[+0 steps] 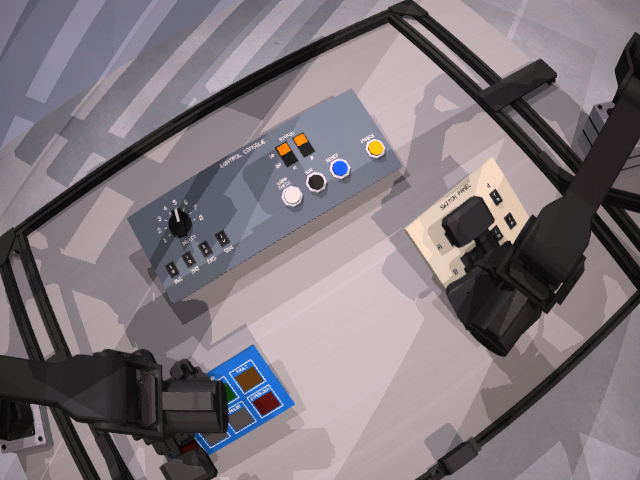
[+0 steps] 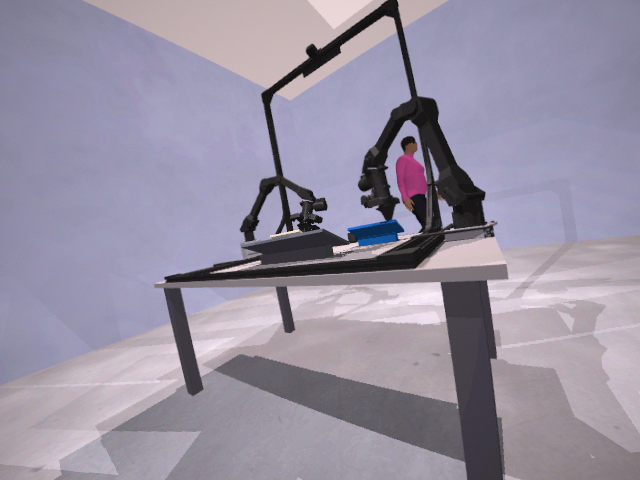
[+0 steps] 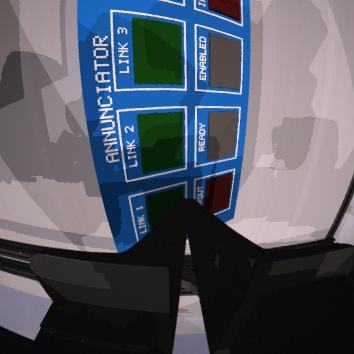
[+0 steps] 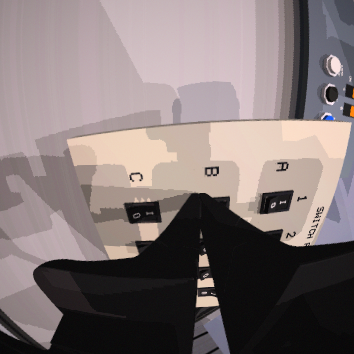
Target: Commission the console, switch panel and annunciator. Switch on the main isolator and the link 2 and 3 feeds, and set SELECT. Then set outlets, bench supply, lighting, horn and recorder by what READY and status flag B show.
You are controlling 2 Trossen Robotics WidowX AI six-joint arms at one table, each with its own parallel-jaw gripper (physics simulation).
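Frame: origin at the left arm's base, x ahead, y up, z right, level; metres.
Where they show: left gripper, between the fingertips: (image 3: 185, 204); right gripper, between the fingertips: (image 1: 467, 268) (image 4: 197, 199); left arm's base, origin of its link: (image 1: 17, 419) (image 2: 470, 226); right arm's base, origin of its link: (image 2: 250, 241).
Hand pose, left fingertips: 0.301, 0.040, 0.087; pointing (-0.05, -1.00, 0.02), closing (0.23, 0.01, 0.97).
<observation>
Things, the pixels of their top centre, and the offset from my left fingertips, as dx, dy, dz. "spot": a spot on its surface instead.
- SELECT knob, a spot on its surface: (image 1: 179, 223) spot: +0.086, +0.024, -0.290
- flag B, a spot on its surface: (image 1: 300, 139) spot: +0.296, +0.014, -0.368
- C1, a spot on its surface: (image 4: 143, 212) spot: +0.465, -0.012, -0.065
- blue annunciator, centre of its top: (image 3: 156, 96) (image 1: 206, 401) (image 2: 373, 223) +0.055, +0.015, -0.028
- READY, a spot on its surface: (image 3: 223, 135) spot: +0.043, -0.020, +0.014
- LINK 2, a spot on its surface: (image 3: 161, 142) spot: +0.033, +0.000, -0.022
- LINK 3, a spot on its surface: (image 3: 158, 52) spot: +0.076, +0.000, -0.033
- SW4, a spot on its surface: (image 1: 222, 237) spot: +0.139, -0.012, -0.264
The grey console (image 1: 330, 113) has a SELECT knob (image 1: 179, 223) pointing near 5. Both status flags show orange in their upper halves, flag A (image 1: 283, 149) and flag B (image 1: 300, 139). The cream switch panel (image 1: 423, 227) (image 4: 110, 145) is partly hidden by my right arm. My right gripper (image 4: 197, 199) is shut and empty, its tips over the panel near the column B rockers. Rockers A1 (image 4: 276, 202) and C1 (image 4: 143, 212) show. My left gripper (image 3: 185, 204) (image 2: 387, 218) is shut and empty above the blue annunciator (image 3: 90, 30) (image 2: 377, 237). READY (image 3: 223, 135) looks grey and unlit; LINK 2 (image 3: 161, 142) and LINK 3 (image 3: 158, 52) are dark green.
The console also carries white (image 1: 292, 196), black (image 1: 315, 181), blue (image 1: 339, 168) and yellow (image 1: 375, 148) buttons, and small switches SW1 (image 1: 172, 269) to SW4 (image 1: 222, 237). A black frame (image 1: 206, 116) borders the work area. A person in pink (image 2: 412, 175) stands behind the table.
</observation>
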